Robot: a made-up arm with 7 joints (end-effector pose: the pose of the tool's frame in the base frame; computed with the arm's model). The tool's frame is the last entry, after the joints. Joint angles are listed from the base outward.
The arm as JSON. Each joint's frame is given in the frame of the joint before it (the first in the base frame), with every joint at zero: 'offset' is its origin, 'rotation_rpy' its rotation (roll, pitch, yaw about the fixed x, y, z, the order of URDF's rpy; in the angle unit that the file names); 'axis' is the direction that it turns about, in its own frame. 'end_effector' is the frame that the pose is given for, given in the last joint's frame.
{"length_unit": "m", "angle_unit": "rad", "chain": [
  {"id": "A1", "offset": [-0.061, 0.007, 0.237], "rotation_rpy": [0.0, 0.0, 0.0], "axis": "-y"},
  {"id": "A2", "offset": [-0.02, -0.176, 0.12], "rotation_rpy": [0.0, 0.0, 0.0], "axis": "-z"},
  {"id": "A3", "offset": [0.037, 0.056, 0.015], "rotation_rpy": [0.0, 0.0, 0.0], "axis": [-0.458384, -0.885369, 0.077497]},
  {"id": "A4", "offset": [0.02, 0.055, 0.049], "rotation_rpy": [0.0, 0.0, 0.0], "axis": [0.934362, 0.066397, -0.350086]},
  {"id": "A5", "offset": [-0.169, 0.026, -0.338], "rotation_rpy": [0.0, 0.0, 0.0], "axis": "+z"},
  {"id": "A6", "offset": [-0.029, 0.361, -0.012], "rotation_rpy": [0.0, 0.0, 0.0], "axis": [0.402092, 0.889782, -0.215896]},
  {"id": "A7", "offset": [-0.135, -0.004, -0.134], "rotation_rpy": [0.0, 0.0, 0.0], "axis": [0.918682, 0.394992, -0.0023]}
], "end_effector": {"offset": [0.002, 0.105, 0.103], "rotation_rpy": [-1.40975, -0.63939, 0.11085]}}
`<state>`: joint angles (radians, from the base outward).
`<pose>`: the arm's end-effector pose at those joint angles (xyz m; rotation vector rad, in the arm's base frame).
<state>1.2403 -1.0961 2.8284 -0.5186 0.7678 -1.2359 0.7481</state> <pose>-0.3511 0.0253 0.8020 0.1344 0.3553 0.4726</pose>
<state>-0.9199 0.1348 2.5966 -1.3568 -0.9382 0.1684 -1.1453</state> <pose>0.6027 -0.2095 0.6396 0.4552 0.7089 1.2514</pose>
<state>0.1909 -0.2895 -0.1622 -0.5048 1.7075 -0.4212 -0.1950</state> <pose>-0.4463 -0.6379 0.0602 -0.0666 -1.9441 1.3707</pose>
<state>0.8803 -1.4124 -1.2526 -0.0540 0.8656 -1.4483 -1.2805</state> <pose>-0.7735 -0.4996 -0.0109 0.1540 -2.6691 -0.4502</pose>
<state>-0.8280 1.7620 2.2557 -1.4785 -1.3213 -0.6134 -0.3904</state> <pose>0.4581 -0.1919 0.7154 -0.2207 1.1591 -0.6312</pose>
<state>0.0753 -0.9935 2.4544 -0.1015 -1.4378 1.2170 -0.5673</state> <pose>-0.3835 0.2299 0.5623 0.5152 -1.3715 -0.8647</pose>
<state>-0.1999 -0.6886 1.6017 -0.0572 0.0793 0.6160 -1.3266</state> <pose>0.1234 0.2659 -0.3331 1.6540 2.2625 1.0752</pose>
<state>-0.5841 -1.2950 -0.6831 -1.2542 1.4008 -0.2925 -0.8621</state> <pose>0.3998 -0.7305 0.1335 1.6669 -1.7644 1.2994</pose>
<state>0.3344 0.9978 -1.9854 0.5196 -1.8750 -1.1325 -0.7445</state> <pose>0.1805 0.3577 0.5640 -1.3192 0.9600 1.1292</pose>
